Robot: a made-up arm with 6 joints. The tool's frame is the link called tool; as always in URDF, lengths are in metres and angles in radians. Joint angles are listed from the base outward.
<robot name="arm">
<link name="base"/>
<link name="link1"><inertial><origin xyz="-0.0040 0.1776 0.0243"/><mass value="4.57"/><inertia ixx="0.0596" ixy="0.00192" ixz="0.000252" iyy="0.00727" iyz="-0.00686" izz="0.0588"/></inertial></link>
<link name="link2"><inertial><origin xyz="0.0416 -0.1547 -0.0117"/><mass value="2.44"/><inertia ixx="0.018" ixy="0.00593" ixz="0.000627" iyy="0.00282" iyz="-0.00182" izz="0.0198"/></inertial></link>
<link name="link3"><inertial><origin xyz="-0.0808 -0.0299 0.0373"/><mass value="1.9"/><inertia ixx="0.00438" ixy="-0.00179" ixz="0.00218" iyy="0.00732" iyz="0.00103" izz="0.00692"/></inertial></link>
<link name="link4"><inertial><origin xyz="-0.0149 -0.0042 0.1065"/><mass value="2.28"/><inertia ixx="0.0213" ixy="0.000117" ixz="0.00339" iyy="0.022" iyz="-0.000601" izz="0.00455"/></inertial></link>
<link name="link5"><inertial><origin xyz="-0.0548 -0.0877 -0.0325"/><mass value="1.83"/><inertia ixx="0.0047" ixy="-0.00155" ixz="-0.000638" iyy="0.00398" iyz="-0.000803" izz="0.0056"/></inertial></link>
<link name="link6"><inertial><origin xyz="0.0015 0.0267 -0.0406"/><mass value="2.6"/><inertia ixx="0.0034" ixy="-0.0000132" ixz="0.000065" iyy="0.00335" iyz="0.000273" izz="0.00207"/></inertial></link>
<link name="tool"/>
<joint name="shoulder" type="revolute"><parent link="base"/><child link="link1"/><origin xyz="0 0 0.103"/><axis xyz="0 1 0"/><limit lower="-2.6" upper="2.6"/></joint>
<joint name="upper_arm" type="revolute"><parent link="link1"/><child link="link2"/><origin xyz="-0.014 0.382 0.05"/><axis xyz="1 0 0"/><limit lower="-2.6" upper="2.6"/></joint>
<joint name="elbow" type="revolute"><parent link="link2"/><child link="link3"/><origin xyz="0.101 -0.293 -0.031"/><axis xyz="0 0 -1"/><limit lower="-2.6" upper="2.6"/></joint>
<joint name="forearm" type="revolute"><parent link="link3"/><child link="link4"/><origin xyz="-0.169 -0.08 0.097"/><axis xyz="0 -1 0"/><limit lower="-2.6" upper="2.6"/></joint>
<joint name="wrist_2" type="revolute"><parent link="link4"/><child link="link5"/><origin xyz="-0.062 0.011 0.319"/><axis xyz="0 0 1"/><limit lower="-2.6" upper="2.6"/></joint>
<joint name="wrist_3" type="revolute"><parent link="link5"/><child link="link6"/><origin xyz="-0.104 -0.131 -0.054"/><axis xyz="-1 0 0"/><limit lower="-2.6" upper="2.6"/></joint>
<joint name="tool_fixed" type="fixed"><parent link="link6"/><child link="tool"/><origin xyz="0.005 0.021 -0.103"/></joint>
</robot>
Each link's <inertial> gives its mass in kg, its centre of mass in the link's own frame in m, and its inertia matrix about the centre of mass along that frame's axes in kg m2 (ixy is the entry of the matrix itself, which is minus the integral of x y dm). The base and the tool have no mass. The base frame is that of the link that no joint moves.
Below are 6 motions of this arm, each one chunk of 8 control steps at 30 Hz.
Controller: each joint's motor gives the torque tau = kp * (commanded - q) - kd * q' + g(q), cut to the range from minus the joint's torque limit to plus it. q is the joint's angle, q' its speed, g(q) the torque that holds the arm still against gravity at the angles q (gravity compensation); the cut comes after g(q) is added. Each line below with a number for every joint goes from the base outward.
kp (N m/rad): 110 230 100 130 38 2.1
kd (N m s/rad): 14 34 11 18 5.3 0.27
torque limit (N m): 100 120 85 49 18 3.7
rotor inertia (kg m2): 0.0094 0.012 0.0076 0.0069 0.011 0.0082
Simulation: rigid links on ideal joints. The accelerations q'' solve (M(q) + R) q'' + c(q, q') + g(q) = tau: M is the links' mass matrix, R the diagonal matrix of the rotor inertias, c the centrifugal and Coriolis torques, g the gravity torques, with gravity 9.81 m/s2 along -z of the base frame. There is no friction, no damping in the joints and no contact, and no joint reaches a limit. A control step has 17 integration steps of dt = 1/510 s. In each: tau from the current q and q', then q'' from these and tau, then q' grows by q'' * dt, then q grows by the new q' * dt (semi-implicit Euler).
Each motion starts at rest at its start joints. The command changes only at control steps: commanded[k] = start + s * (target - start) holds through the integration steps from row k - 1 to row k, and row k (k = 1, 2, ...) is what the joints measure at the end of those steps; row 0 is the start. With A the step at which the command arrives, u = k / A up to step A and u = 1 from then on. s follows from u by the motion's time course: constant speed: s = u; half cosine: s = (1 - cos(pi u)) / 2; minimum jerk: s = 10 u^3 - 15 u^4 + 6 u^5; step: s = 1 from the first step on.
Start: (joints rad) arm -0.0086 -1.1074 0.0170 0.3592 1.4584 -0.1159
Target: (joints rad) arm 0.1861 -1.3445 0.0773 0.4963 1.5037 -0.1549
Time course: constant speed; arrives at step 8
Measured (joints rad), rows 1 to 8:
1: -0.0064 -1.1094 0.0175 0.3641 1.4570 -0.1152
2: -0.0015 -1.1151 0.0191 0.3727 1.4548 -0.1153
3: 0.0063 -1.1250 0.0222 0.3839 1.4531 -0.1176
4: 0.0168 -1.1390 0.0267 0.3967 1.4525 -0.1227
5: 0.0301 -1.1570 0.0324 0.4104 1.4535 -0.1305
6: 0.0460 -1.1784 0.0392 0.4247 1.4559 -0.1404
7: 0.0643 -1.2026 0.0466 0.4393 1.4598 -0.1516
8: 0.0848 -1.2291 0.0543 0.4539 1.4649 -0.1630

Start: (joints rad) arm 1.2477 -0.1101 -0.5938 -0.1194 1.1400 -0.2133
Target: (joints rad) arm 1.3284 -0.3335 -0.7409 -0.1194 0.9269 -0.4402
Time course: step
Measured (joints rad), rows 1 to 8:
1: 1.2505 -0.1231 -0.6167 -0.1126 1.0945 -0.1976
2: 1.2596 -0.1481 -0.6441 -0.1049 1.0448 -0.1994
3: 1.2706 -0.1774 -0.6675 -0.1021 1.0096 -0.2252
4: 1.2819 -0.2075 -0.6866 -0.1029 0.9863 -0.2663
5: 1.2927 -0.2361 -0.7020 -0.1058 0.9713 -0.3147
6: 1.3026 -0.2620 -0.7143 -0.1098 0.9618 -0.3644
7: 1.3113 -0.2843 -0.7239 -0.1141 0.9559 -0.4107
8: 1.3187 -0.3028 -0.7313 -0.1180 0.9523 -0.4509

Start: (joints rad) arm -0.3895 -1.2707 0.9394 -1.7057 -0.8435 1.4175
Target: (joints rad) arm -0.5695 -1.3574 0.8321 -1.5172 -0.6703 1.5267
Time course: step
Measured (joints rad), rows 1 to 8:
1: -0.3946 -1.2721 0.9063 -1.6872 -0.8186 1.4145
2: -0.4069 -1.2808 0.8771 -1.6627 -0.7933 1.4351
3: -0.4243 -1.2931 0.8582 -1.6371 -0.7723 1.4686
4: -0.4454 -1.3065 0.8468 -1.6126 -0.7545 1.5037
5: -0.4686 -1.3193 0.8406 -1.5903 -0.7390 1.5334
6: -0.4925 -1.3305 0.8378 -1.5711 -0.7253 1.5540
7: -0.5159 -1.3398 0.8373 -1.5549 -0.7131 1.5646
8: -0.5377 -1.3470 0.8381 -1.5417 -0.7022 1.5663

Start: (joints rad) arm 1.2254 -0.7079 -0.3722 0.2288 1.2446 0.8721
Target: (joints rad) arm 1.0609 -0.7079 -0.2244 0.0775 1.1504 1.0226
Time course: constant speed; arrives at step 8
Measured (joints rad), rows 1 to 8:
1: 1.2245 -0.7075 -0.3701 0.2242 1.2421 0.8766
2: 1.2222 -0.7068 -0.3651 0.2158 1.2381 0.8873
3: 1.2182 -0.7061 -0.3576 0.2045 1.2331 0.9036
4: 1.2121 -0.7056 -0.3478 0.1911 1.2273 0.9245
5: 1.2036 -0.7053 -0.3361 0.1761 1.2207 0.9485
6: 1.1927 -0.7053 -0.3227 0.1602 1.2135 0.9741
7: 1.1795 -0.7055 -0.3078 0.1435 1.2055 1.0000
8: 1.1639 -0.7059 -0.2915 0.1264 1.1968 1.0252

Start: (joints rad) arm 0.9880 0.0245 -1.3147 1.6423 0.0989 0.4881
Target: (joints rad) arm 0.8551 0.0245 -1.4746 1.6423 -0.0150 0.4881
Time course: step
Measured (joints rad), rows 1 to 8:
1: 0.9608 0.0271 -1.3247 1.6391 0.0682 0.4726
2: 0.9378 0.0280 -1.3443 1.6396 0.0436 0.4439
3: 0.9198 0.0285 -1.3687 1.6405 0.0266 0.4200
4: 0.9056 0.0287 -1.3945 1.6415 0.0156 0.4094
5: 0.8942 0.0286 -1.4190 1.6424 0.0088 0.4134
6: 0.8851 0.0283 -1.4408 1.6432 0.0049 0.4294
7: 0.8778 0.0279 -1.4590 1.6439 0.0028 0.4526
8: 0.8719 0.0273 -1.4733 1.6443 0.0018 0.4786

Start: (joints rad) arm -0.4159 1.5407 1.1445 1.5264 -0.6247 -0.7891
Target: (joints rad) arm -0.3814 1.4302 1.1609 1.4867 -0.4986 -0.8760
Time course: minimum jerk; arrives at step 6
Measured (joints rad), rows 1 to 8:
1: -0.4157 1.5400 1.1446 1.5262 -0.6239 -0.7893
2: -0.4145 1.5359 1.1454 1.5249 -0.6191 -0.7909
3: -0.4115 1.5262 1.1471 1.5217 -0.6079 -0.7952
4: -0.4068 1.5119 1.1495 1.5168 -0.5910 -0.8029
5: -0.4015 1.4960 1.1521 1.5111 -0.5723 -0.8134
6: -0.3966 1.4823 1.1542 1.5058 -0.5560 -0.8255
7: -0.3928 1.4714 1.1559 1.5013 -0.5430 -0.8376
8: -0.3898 1.4627 1.1572 1.4978 -0.5330 -0.8489

